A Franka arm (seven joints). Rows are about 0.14 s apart.
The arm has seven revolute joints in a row. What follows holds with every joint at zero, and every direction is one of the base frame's. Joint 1 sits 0.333 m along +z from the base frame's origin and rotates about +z. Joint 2 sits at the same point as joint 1 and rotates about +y. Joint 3 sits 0.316 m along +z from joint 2 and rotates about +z. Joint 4 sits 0.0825 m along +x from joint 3 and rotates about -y. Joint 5 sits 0.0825 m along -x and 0.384 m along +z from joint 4 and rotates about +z. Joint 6 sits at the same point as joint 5 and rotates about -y. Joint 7 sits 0.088 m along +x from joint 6 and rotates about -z. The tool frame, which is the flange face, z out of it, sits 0.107 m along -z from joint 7; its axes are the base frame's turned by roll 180, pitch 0 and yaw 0 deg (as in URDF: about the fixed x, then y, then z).
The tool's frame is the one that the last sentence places.
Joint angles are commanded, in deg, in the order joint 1, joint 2, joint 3, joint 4, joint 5, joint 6, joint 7. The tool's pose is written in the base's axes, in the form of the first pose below.
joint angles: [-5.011, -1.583, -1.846, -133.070, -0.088, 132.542, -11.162]
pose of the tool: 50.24 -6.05 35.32 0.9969 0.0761 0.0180 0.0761 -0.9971 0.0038
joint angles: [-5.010, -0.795, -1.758, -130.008, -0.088, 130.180, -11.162]
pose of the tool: 51.40 -6.10 36.58 0.9968 0.0776 0.0164 0.0776 -0.9970 0.0040
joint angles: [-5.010, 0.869, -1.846, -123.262, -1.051, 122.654, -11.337]
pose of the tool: 53.27 -6.48 39.13 0.9957 0.0880 -0.0284 0.0883 -0.9960 0.0103
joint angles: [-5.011, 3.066, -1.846, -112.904, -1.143, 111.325, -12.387]
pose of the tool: 55.55 -6.80 43.64 0.9911 0.1039 -0.0834 0.1044 -0.9945 0.0018
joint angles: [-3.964, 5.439, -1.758, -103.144, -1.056, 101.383, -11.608]
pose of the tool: 57.33 -5.86 47.84 0.9862 0.1067 -0.1269 0.1069 -0.9943 -0.0053
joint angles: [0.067, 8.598, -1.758, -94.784, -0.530, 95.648, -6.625]
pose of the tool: 59.40 -1.74 50.67 0.9870 0.0869 -0.1352 0.0874 -0.9962 -0.0020
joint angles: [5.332, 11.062, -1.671, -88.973, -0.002, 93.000, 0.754]
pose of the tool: 60.70 4.02 52.47 0.9912 0.0501 -0.1223 0.0514 -0.9987 0.0072
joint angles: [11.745, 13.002, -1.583, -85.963, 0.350, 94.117, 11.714]
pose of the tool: 61.21 11.20 53.00 0.9962 -0.0280 -0.0826 -0.0266 -0.9995 0.0173
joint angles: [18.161, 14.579, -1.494, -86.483, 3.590, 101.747, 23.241]
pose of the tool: 61.24 19.08 51.96 0.9920 -0.1256 -0.0109 -0.1260 -0.9905 -0.0551
